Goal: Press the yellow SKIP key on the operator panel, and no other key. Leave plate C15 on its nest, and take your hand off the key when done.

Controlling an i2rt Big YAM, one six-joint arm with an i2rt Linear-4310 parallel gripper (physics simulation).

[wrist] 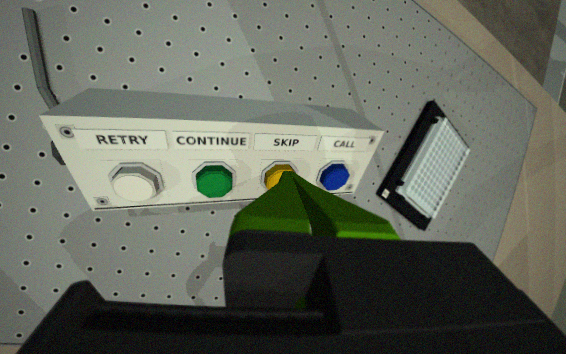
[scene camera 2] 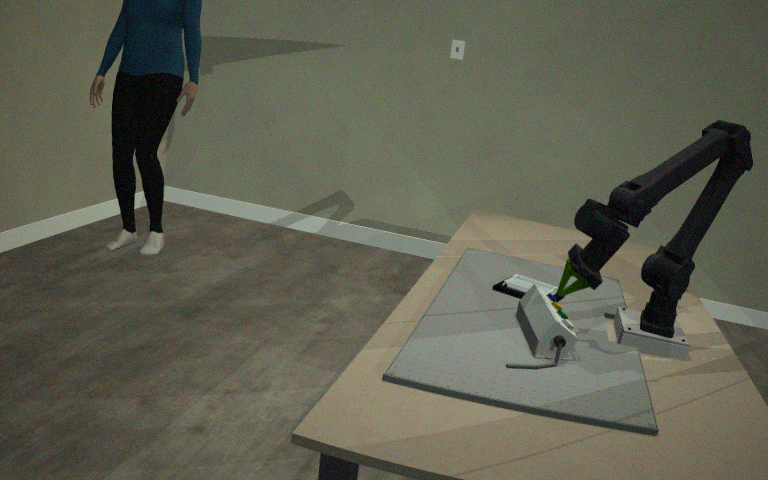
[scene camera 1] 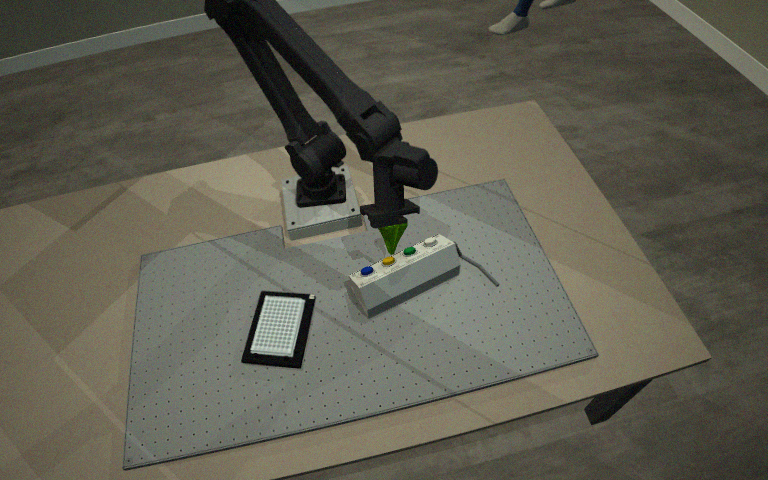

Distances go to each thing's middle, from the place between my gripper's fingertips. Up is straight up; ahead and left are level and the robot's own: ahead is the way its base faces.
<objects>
I see the green CONTINUE button (wrist: 212,181) 4 cm to the left of my hand, 3 cm below it and 2 cm behind it. Round my hand: white well plate in black tray (scene camera 1: 276,334): 24 cm to the right, 10 cm ahead, 7 cm below; then white RETRY button (wrist: 135,184): 9 cm to the left, 4 cm behind, 3 cm below.
</objects>
